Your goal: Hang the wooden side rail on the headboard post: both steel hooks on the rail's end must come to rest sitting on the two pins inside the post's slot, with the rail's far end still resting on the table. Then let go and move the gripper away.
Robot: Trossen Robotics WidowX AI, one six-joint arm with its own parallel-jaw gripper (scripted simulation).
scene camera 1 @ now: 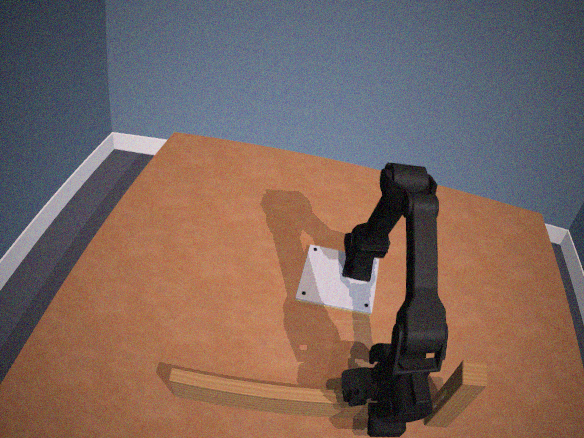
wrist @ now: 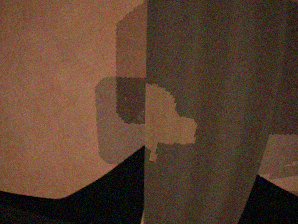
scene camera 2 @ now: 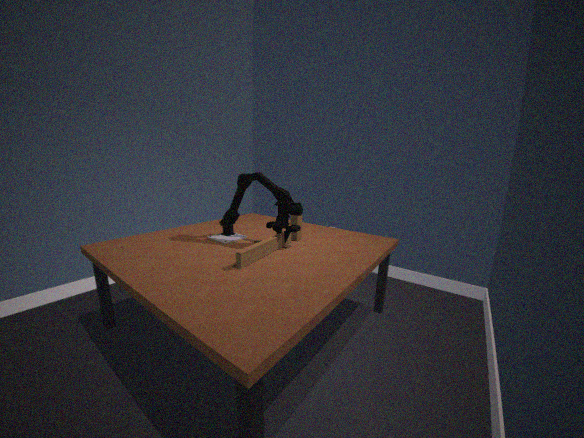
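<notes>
Scene camera 1 gives me my gripper (scene camera 1: 374,408), together with a wooden side rail (scene camera 1: 242,394) and a wooden headboard post (scene camera 1: 469,379). In the wrist view I see my gripper again (wrist: 178,154), and the wooden side rail (wrist: 212,81) is there too.
</notes>
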